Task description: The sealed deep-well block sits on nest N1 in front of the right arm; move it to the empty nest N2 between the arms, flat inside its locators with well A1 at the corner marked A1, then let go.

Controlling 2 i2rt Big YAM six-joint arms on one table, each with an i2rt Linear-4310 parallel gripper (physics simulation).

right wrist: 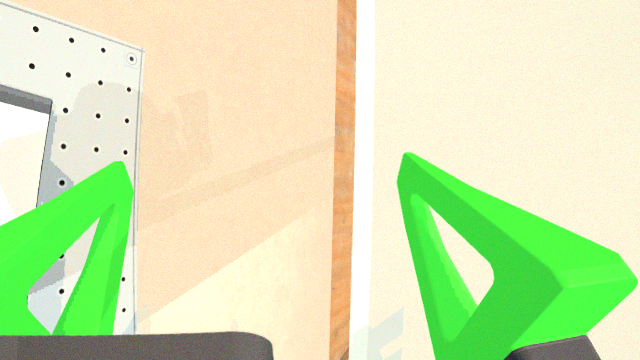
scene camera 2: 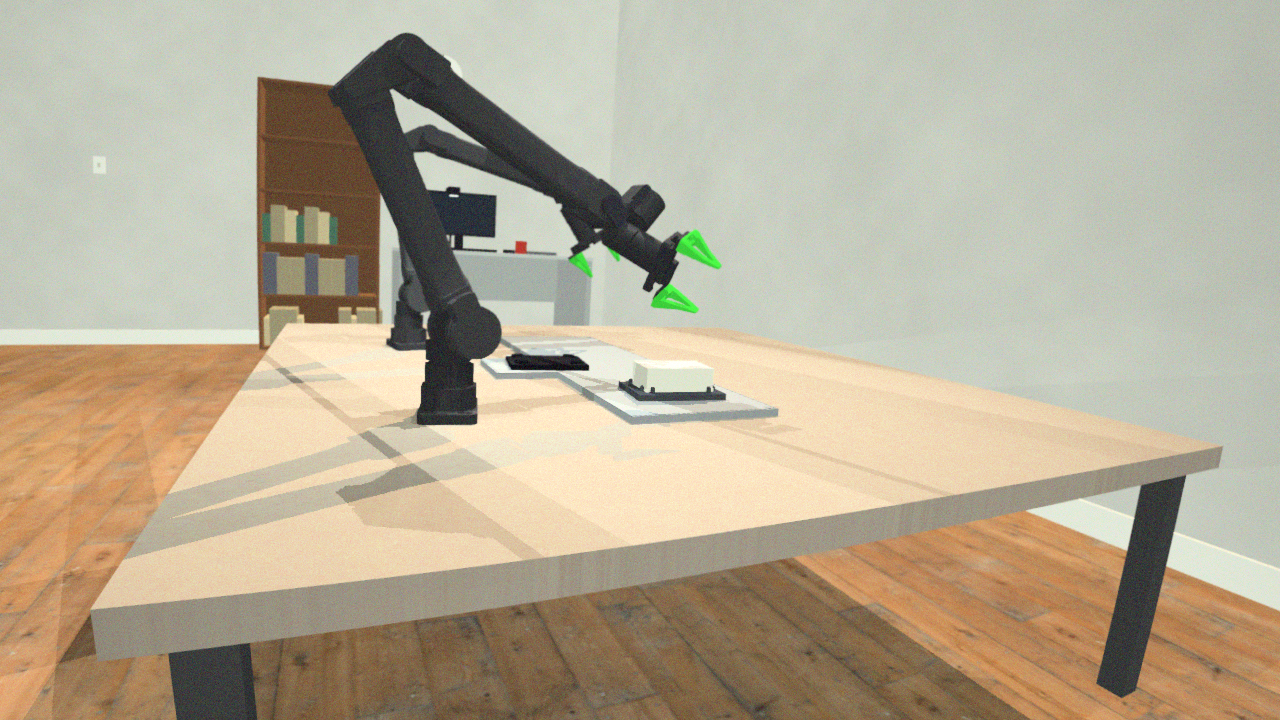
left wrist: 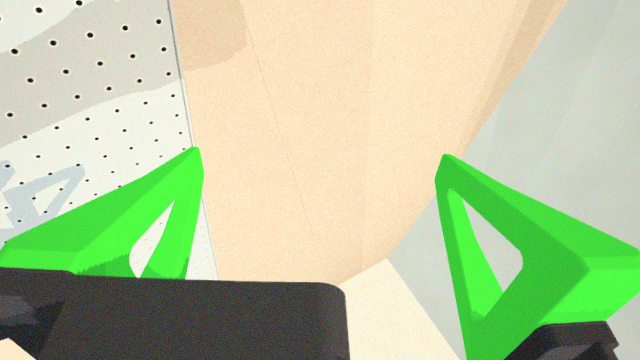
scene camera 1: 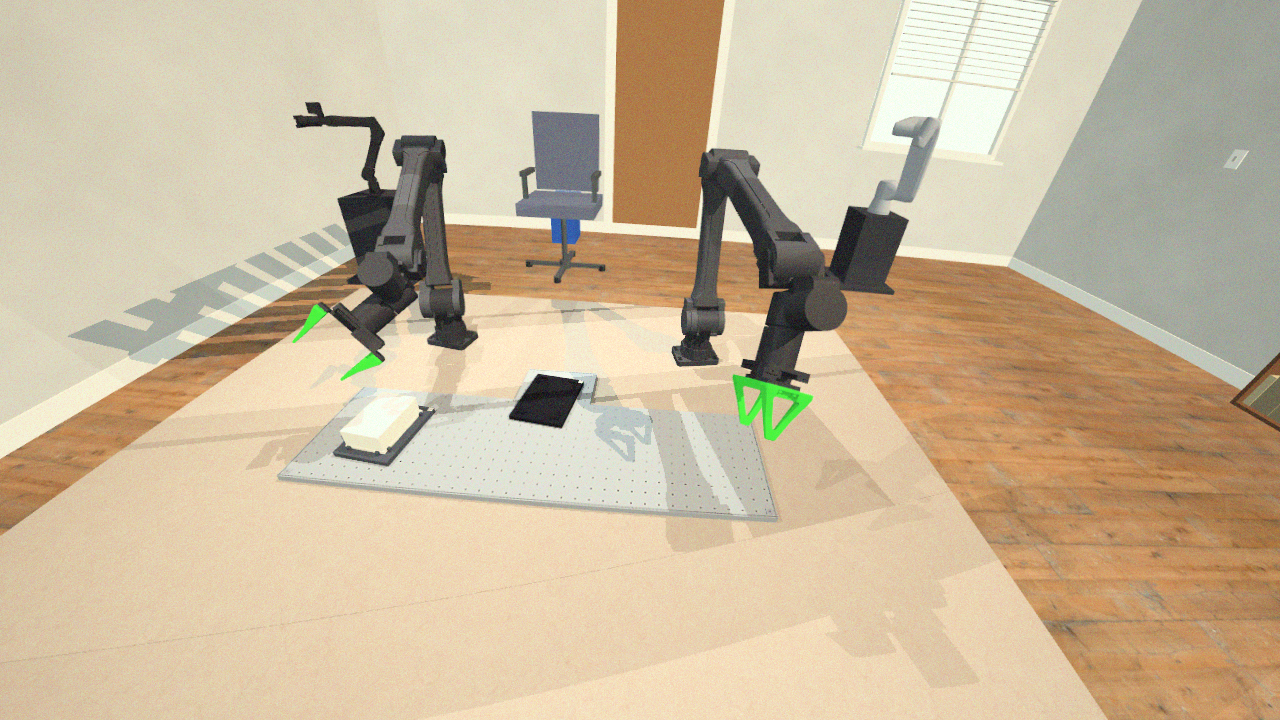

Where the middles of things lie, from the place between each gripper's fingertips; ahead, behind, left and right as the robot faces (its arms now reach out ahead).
Right now my left hand is 39 cm to the left of the black nest (scene camera 1: 548,400), 28 cm past it and 20 cm above it. From my left hand the other things lie so: white block (scene camera 1: 379,425): 69 cm to the right, 17 cm below, 13 cm behind.
I see the white block 16 cm below my right hand, 6 cm to the left of it and 3 cm behind it. From my right hand the other things lie so: black nest (37 cm to the left, 18 cm below, 17 cm behind).
